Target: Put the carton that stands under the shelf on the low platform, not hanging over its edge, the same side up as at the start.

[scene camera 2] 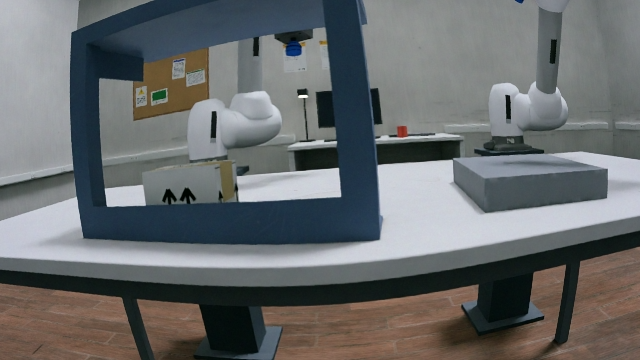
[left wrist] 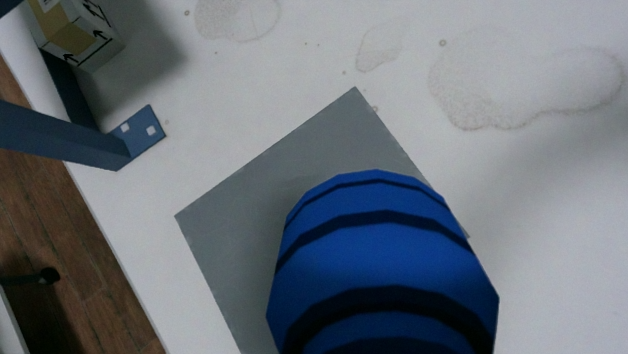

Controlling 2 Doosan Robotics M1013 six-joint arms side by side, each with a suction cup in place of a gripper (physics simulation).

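Places are measured from the left arm's base along level axes (x ahead, y left, z up), in metres.
Pixels of known places: left end effector, tool point: (left wrist: 367,247); right end effector, tool point: (scene camera 2: 293,53); left arm's base, origin of the base link: (scene camera 2: 508,149).
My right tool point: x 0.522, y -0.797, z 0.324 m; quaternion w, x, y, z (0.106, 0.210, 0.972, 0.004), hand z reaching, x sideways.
Observation:
For each thing: its middle in the pictures, then the offset to it from my right tool point. "spot": a spot on its surface instead. Level surfaces: height alone.
- low grey platform, body centre: (left wrist: 309,225) (scene camera 2: 522,176) dz -0.300, dx +0.416, dy +0.427 m
- shelf's right upright, surface spot: (scene camera 2: 354,120) spot: dz -0.193, dx +0.631, dy +0.115 m
- shelf foot plate, surface spot: (left wrist: 142,131) spot: dz -0.319, dx +0.552, dy +0.111 m
- table, its level: dz -0.324 m
A white carton with tan tape and black arrows (scene camera 2: 182,182) (left wrist: 102,50) stands on the table under the blue shelf (scene camera 2: 230,222) (left wrist: 55,134); its arrows point up, and the shelf's lower bar hides its bottom in the scene view. The low grey platform (scene camera 2: 545,189) (left wrist: 330,135) lies to the right of the shelf in the scene view, with nothing on it in the parts that show. My right gripper (scene camera 2: 293,49), a blue suction cup, hangs high, up and to the right of the carton, holding nothing. My left gripper (left wrist: 382,240) is above the platform with nothing seen on it.
The shelf's right upright (scene camera 2: 354,120) stands between the carton and the platform in the scene view. A shelf foot plate (left wrist: 142,131) lies on the table (scene camera 2: 425,220) (left wrist: 165,280). A desk (scene camera 2: 425,141) with a monitor, a lamp and a red mug (scene camera 2: 402,131) stands behind.

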